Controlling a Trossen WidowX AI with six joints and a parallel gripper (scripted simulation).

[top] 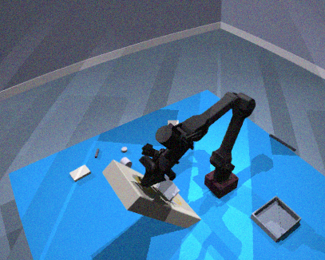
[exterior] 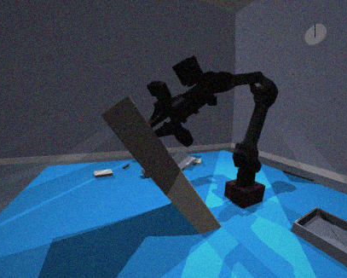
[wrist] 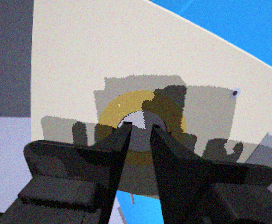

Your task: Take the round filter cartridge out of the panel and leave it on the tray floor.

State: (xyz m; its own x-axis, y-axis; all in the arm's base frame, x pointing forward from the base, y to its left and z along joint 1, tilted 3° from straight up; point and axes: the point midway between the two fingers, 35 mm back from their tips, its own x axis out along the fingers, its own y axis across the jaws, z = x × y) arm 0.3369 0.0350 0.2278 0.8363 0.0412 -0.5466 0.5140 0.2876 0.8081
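My gripper tip is now 1 cm short of the white round filter cartridge and 1 cm above it. The rest, counted from my gripper tip: beige service panel (4 cm behind, 8 cm below); grey tray (46 cm behind, 25 cm to the left, 25 cm below).
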